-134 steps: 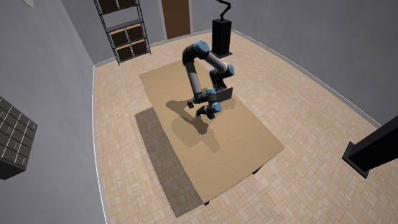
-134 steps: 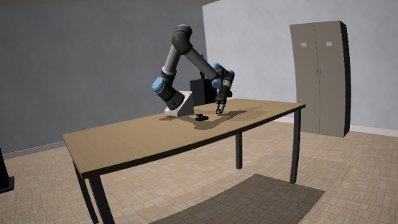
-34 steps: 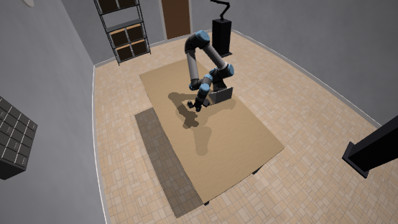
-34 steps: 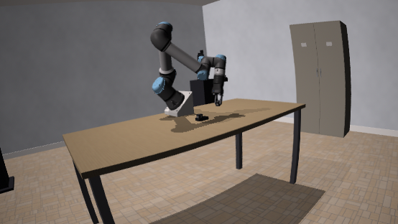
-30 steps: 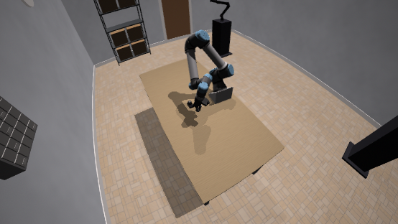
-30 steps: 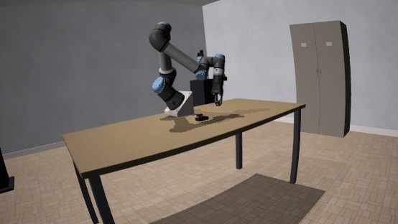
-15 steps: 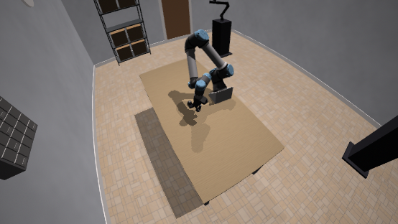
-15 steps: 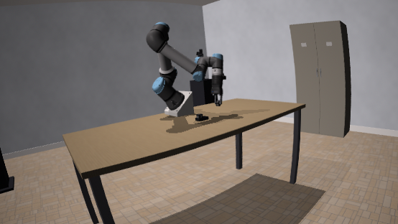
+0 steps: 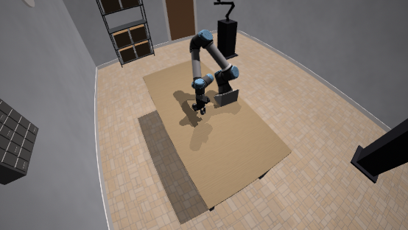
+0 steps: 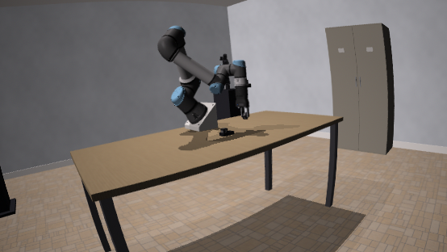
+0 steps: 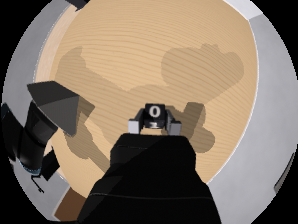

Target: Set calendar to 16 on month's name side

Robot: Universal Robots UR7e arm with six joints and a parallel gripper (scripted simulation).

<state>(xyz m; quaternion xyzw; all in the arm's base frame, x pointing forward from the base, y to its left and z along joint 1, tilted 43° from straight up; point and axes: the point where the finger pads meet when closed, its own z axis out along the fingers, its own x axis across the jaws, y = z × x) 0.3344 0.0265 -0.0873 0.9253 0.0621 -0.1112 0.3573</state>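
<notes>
Right now my hand is 1 cm above the black date cube. Also, from my hand: dark calendar tray 15 cm to the right, 9 cm below, 1 cm behind.
</notes>
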